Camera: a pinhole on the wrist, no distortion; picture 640 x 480 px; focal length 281.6 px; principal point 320.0 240.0 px. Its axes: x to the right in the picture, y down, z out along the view. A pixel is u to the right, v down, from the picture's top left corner.
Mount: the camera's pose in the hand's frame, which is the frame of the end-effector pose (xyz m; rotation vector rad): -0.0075 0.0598 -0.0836 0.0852 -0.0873 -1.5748
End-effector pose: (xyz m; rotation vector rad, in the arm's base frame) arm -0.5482 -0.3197 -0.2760 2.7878 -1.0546 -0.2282
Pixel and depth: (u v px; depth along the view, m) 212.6 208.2 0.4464
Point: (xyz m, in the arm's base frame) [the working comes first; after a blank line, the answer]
In the camera's frame: -0.1703 -0.0504 0.4464

-0.8440 -0.4518 -0.5679
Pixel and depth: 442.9 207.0 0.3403
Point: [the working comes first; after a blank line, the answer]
In the camera's frame: 0.1485 -0.0399 0.3403

-0.6037 -0.2198 -0.5303
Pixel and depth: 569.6 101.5 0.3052
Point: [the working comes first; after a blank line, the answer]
In the camera's frame: 0.2705 -0.1501 0.3052

-0.5954 -0.0548 -0.4988
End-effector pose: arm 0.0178 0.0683 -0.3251 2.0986 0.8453 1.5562
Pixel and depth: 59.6 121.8 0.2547
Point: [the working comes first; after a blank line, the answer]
In the camera's frame: -0.2355 -0.1069 0.2547

0.2090 -0.2388 -0.2867
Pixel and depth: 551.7 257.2 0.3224
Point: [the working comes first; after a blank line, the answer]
In the camera's frame: 0.2653 0.0197 0.3224

0.1925 0.2133 -0.5450
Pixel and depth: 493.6 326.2 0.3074
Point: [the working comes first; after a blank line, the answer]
In the camera's frame: 0.1895 0.0941 0.3074

0.2189 0.2083 -0.4412
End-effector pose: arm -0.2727 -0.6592 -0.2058 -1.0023 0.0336 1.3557
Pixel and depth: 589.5 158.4 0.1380
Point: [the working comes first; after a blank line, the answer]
In the camera's frame: 0.1321 -0.0400 0.1380

-0.2573 -0.6705 -0.0999
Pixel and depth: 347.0 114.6 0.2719
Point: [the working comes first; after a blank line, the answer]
In the camera's frame: 0.0261 -0.1211 0.2719

-0.4340 -0.6816 -0.0335
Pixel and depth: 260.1 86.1 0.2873
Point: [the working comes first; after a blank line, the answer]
In the camera's frame: -0.0611 -0.1570 0.2873

-0.5210 -0.7138 -0.0564
